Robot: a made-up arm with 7 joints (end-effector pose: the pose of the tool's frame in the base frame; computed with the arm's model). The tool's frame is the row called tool.
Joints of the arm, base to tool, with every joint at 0 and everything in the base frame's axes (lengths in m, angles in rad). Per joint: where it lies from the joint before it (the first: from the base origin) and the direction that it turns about. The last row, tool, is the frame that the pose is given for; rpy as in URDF.
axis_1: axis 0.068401 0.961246 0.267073 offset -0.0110 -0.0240 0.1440
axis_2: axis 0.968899 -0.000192 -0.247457 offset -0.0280 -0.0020 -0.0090
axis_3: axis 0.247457 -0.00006 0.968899 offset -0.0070 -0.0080 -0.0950
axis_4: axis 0.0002 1 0.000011 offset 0.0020 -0.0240 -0.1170
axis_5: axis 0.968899 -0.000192 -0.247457 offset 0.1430 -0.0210 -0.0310
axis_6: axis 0.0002 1 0.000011 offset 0.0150 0.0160 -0.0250
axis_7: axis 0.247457 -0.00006 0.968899 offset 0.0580 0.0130 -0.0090
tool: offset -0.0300 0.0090 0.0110 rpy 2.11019 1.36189 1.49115
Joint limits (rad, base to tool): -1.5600..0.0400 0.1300..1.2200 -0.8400..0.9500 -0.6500..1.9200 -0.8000..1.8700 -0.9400..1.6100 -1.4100..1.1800
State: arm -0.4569 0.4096 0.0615 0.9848 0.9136 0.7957 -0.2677
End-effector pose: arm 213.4 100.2 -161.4 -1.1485 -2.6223 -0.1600
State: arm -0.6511 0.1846 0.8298 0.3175 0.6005 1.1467 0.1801
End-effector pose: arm 232.1 129.1 -47.2 -0.2087 2.6244 0.3839
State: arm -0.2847 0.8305 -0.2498 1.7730 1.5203 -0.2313 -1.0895
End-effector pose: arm 51.3 243.4 -209.3 -0.7205 -1.1493 1.1271
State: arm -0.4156 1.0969 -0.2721 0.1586 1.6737 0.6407 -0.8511
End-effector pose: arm 249.4 58.6 9.0 -1.5432 -1.5503 -1.2224
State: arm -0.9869 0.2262 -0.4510 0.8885 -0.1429 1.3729 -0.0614
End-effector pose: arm 306.8 -74.1 -104.0 -1.0731 -2.9136 0.4656
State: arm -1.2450 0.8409 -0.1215 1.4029 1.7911 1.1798 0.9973
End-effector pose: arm 339.2 165.4 67.0 -0.7411 -0.4886 -2.3400
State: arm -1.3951 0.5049 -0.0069 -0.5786 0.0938 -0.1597 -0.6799
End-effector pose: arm 160.6 -55.7 273.6 1.6292 -0.5523 0.5472
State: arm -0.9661 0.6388 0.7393 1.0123 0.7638 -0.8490 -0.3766
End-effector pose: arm 292.7 184.5 57.9 1.4529 1.0680 0.4689
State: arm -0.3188 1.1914 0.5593 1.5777 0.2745 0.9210 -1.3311
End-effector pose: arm -0.4 365.3 -17.5 -0.7781 2.3763 -0.9731
